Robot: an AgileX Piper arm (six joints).
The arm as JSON. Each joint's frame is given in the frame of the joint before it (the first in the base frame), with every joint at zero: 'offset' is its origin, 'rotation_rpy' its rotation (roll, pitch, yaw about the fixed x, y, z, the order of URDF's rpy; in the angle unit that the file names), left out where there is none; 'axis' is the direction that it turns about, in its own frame. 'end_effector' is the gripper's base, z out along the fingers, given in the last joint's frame.
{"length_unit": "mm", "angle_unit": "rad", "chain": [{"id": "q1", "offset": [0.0, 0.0, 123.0], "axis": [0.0, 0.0, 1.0]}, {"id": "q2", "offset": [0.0, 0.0, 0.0], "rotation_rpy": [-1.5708, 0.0, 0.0], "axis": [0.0, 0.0, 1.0]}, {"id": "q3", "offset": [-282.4, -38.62, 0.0], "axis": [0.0, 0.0, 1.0]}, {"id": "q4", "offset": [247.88, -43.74, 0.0], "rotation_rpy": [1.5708, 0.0, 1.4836], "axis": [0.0, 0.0, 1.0]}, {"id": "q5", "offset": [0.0, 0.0, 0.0], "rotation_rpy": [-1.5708, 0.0, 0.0], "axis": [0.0, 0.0, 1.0]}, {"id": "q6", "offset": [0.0, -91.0, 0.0], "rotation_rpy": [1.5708, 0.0, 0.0], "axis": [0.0, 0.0, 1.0]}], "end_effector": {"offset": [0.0, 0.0, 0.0]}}
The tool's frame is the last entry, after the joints.
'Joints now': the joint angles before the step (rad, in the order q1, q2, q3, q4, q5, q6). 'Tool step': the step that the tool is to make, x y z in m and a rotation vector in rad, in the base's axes. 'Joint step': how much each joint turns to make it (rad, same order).
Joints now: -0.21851 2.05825 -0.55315 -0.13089 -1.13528 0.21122
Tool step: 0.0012 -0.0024 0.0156 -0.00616 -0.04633 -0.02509
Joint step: 0.00007 -0.05075 0.00006 0.02547 0.00415 -0.00001
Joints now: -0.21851 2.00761 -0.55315 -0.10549 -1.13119 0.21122
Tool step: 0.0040 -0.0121 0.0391 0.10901 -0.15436 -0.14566
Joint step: -0.00024 -0.11020 -0.02292 0.13221 0.00184 0.10612
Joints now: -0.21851 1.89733 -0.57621 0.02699 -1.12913 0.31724
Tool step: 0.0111 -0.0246 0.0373 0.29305 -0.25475 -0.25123
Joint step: 0.00005 -0.05635 -0.09515 0.26683 -0.00169 0.23607
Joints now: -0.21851 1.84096 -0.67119 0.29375 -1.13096 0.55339
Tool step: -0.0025 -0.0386 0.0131 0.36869 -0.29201 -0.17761
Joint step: -0.07965 0.00007 -0.06591 0.13925 -0.00009 0.38175
